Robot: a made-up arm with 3 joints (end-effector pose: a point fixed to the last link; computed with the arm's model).
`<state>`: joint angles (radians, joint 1 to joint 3).
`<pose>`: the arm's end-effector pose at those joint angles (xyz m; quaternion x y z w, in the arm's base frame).
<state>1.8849 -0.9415 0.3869</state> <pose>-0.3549 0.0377 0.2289 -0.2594 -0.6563 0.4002 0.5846</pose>
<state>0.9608 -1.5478 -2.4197</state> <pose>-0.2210 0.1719 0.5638 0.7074 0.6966 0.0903 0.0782</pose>
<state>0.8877 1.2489 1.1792</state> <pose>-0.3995 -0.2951 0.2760 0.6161 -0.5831 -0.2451 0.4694</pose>
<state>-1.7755 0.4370 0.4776</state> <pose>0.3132 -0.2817 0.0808 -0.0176 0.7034 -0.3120 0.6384</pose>
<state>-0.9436 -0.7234 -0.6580</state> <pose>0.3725 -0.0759 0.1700 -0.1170 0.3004 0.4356 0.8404</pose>
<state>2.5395 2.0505 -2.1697</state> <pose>0.1658 -0.0982 -0.4101 0.2452 -0.0073 -0.5566 0.7937</pose>
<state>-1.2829 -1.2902 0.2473</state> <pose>0.3366 0.1214 0.1401 0.4360 0.5339 0.4191 0.5910</pose>
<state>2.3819 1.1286 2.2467</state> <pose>-0.1739 -0.3191 -0.2684 -0.4974 0.5183 -0.6217 0.3123</pose>
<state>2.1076 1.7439 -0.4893</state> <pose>-0.0691 -0.2173 -0.2926 0.5687 -0.4509 -0.5026 0.4697</pose>
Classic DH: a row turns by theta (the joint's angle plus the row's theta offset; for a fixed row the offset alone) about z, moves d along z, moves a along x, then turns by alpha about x. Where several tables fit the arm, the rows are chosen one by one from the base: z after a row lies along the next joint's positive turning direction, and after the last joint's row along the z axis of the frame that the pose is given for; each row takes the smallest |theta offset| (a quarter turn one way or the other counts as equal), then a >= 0, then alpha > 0; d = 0 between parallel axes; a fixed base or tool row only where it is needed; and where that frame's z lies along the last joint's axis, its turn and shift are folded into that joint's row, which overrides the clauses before.
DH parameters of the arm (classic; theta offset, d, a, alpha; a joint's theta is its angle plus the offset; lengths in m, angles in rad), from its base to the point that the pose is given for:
base (fixed): 0 0.1733 0 1.5708
joint 1: 0 0.0406 -0.1025 1.5708
joint 2: 1.5708 -0.373 0.2225 1.5708
joint 3: 0 0.2193 -0.0304 1.5708
tool (fixed): 1.5708 -0.0692 0 0

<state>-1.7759 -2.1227 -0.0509</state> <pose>0.3064 0.2487 0.1615 0.6692 0.3642 0.5603 0.3249</pose>
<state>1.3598 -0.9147 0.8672</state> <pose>-0.3122 0.0416 0.3938 0.0412 -0.3676 0.5486 0.7498</pose>
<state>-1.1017 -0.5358 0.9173</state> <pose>0.3900 -0.0568 0.1892 0.4880 0.5524 -0.0212 0.6754</pose>
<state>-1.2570 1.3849 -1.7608</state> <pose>0.2298 -0.3109 0.6191 -0.7191 0.6863 0.0200 0.1071</pose>
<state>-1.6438 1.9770 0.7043</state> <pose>0.3632 -0.1810 0.4787 -0.4451 0.1820 -0.6727 0.5624</pose>
